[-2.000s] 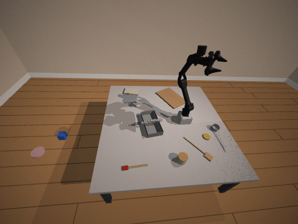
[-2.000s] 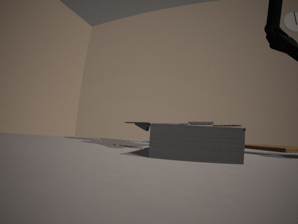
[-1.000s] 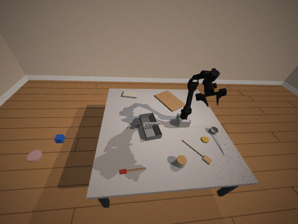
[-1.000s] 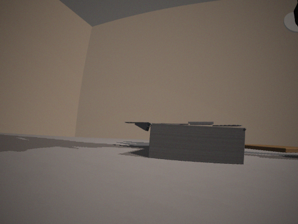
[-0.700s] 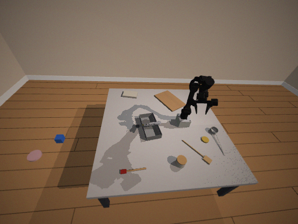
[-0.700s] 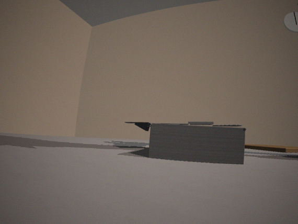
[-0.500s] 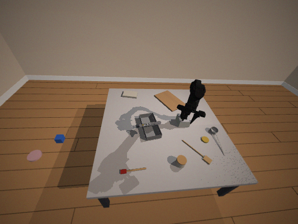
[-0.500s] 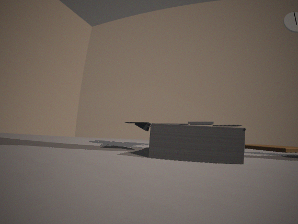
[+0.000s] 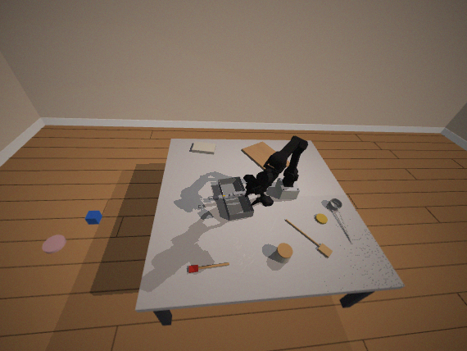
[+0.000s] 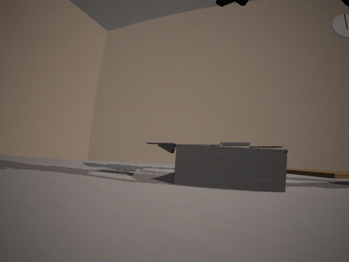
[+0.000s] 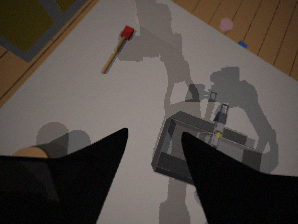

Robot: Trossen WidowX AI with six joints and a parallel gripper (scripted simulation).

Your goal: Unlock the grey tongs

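My gripper tip is now 120 mm short of the yellow lock piece, 180 mm to the left of it and 180 mm above it. Also, from my gripper tip: red-headed spatula: 200 mm ahead, 240 mm to the left, 240 mm below; cork-lidded jar: 210 mm behind, 150 mm to the left, 220 mm below; roasting tin: 50 mm ahead, 210 mm to the right, 220 mm below.
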